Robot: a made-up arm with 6 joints.
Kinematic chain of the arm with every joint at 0, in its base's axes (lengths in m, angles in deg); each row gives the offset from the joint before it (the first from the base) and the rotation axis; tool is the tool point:
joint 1: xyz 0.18 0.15 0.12 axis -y
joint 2: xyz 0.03 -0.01 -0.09 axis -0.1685 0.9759 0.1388
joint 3: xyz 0 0.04 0.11 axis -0.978 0.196 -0.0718
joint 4: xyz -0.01 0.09 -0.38 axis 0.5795 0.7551 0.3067
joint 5: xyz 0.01 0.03 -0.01 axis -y
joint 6: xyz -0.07 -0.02 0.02 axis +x
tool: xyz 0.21 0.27 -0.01
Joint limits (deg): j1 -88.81..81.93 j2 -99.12..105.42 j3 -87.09..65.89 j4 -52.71..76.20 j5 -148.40..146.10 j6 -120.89..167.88
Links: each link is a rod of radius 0.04 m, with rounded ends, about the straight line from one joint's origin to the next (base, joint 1, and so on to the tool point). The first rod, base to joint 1, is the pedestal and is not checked.
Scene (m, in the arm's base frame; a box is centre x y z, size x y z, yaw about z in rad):
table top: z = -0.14
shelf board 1: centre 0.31 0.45 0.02 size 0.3 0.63 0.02 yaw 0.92
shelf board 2: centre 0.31 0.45 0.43 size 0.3 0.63 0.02 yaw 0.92
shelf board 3: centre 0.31 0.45 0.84 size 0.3 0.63 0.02 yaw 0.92
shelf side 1: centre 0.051 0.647 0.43 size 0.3 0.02 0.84 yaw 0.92
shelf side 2: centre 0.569 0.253 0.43 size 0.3 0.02 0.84 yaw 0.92
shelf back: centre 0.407 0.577 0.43 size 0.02 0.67 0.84 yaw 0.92
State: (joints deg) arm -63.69 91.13 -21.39 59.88 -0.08 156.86
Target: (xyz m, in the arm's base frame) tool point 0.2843 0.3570 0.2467
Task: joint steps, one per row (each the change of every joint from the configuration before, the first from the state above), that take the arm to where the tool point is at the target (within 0.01 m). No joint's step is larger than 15 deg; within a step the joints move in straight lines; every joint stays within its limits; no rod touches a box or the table.
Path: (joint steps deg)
1: -0.47 0.00 -2.34 -13.07 11.20 -8.45
2: -0.47 0.01 -2.35 -13.06 11.21 -8.45
3: -0.47 0.00 -2.34 -13.07 11.20 -8.45
4: -0.47 0.00 -2.35 -13.07 11.21 -8.46
5: -0.47 0.01 -2.34 -13.06 11.20 -8.45
6: -0.47 0.00 -2.35 -13.07 11.21 -8.45

